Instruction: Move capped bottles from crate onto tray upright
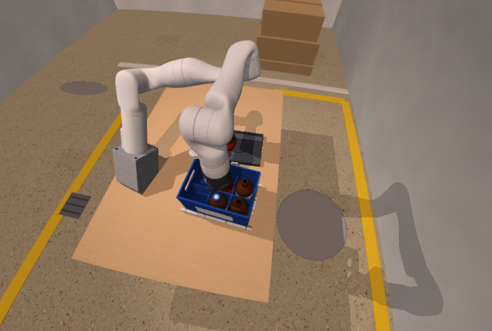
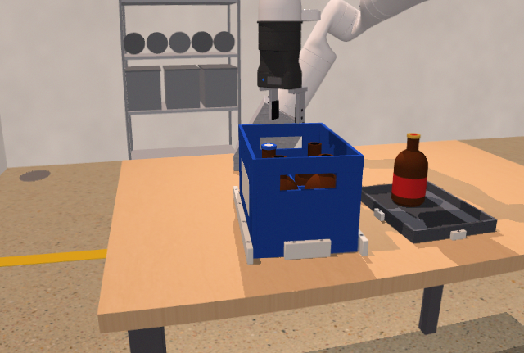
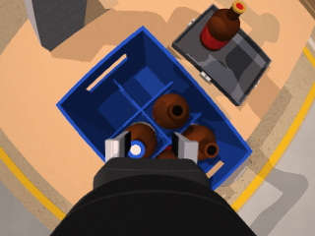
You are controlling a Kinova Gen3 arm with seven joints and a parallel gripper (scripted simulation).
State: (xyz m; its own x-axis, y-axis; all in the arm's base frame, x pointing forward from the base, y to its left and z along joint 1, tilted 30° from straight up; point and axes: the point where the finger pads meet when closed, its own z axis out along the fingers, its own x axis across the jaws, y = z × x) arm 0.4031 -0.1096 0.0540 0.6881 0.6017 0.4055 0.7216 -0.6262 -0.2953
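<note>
My hand is 14 cm above the blue crate and 1 cm to the right of it. Also, from my hand: dark tray 30 cm to the left, 21 cm below, 1 cm behind.
</note>
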